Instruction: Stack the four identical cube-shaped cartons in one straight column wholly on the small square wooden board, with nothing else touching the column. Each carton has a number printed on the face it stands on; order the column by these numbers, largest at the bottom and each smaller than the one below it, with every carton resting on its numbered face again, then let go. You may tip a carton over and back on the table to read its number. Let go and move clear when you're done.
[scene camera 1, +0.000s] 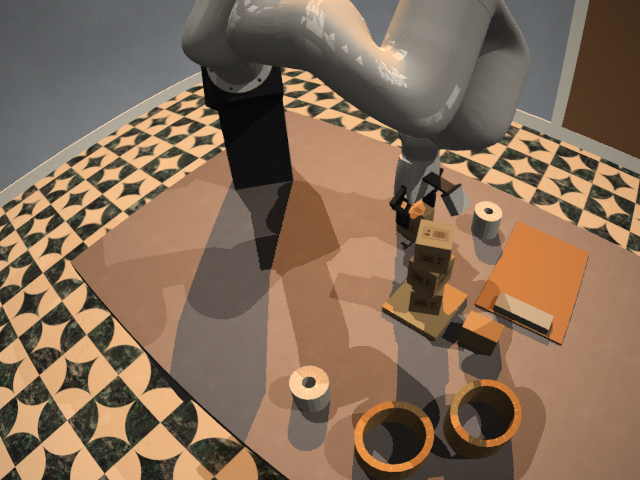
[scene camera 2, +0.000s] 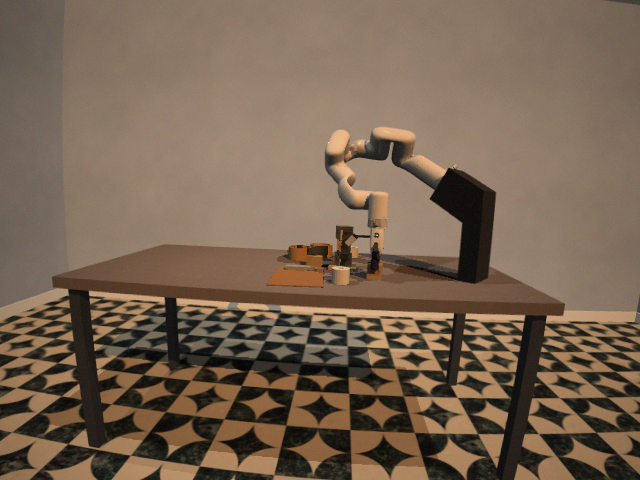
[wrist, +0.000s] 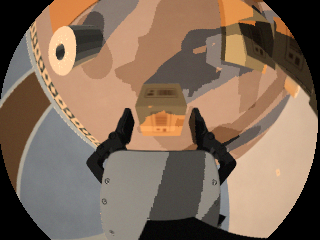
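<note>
Scene camera 1 shows my gripper (scene camera 1: 415, 215), along with a flat orange board (scene camera 1: 542, 271) and a pale cylinder (scene camera 1: 484, 226). In scene camera 2 you'd find the flat orange board (scene camera 2: 291, 275). As for the wrist view, that shows the pale cylinder (wrist: 71, 46) and my gripper (wrist: 161, 114).
</note>
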